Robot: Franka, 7 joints.
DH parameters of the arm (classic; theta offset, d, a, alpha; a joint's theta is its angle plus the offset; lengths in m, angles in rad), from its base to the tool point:
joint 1: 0 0.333 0 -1.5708
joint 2: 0 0 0 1.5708
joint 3: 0 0.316 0.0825 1.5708
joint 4: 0 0 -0.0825 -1.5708
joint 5: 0 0.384 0 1.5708
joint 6: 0 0 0.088 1.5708
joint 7: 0 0.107 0 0
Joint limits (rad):
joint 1: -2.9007..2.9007
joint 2: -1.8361..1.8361
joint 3: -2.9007..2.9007
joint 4: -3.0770..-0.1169
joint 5: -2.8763..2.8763
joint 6: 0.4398..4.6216
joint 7: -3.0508..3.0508
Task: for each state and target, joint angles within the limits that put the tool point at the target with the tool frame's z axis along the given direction. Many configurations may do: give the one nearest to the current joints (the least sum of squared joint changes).
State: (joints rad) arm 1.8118 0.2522 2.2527 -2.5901 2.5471 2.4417 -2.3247
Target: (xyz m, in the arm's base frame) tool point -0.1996 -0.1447 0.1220 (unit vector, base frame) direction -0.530 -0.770 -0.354
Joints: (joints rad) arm 1.4988 -0.2570 2.2947 -3.0770 2.7893 1.7694 -2.3247
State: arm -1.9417 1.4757 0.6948 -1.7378 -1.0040 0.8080 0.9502
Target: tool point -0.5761 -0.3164 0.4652 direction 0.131 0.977 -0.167
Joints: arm -2.5751 0.7396 0.2294 -1.0306 -1.2653 0.7547 0.9502
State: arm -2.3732 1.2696 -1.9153 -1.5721 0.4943 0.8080 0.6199
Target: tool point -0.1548 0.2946 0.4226 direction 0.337 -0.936 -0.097
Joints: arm -2.7580 1.0967 -1.7276 -2.1924 -0.0896 0.6343 0.6199
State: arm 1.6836 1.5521 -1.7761 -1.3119 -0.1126 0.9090 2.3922
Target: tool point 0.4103 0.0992 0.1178 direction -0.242 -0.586 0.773
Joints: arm 1.6873 1.7396 -1.0073 -2.0430 -0.4260 1.3253 2.3922
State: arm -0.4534 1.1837 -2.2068 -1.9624 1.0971 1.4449 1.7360
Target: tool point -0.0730 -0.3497 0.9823 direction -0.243 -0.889 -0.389
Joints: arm -0.3960 0.7706 -2.6053 -1.2759 1.3329 1.6677 1.7360
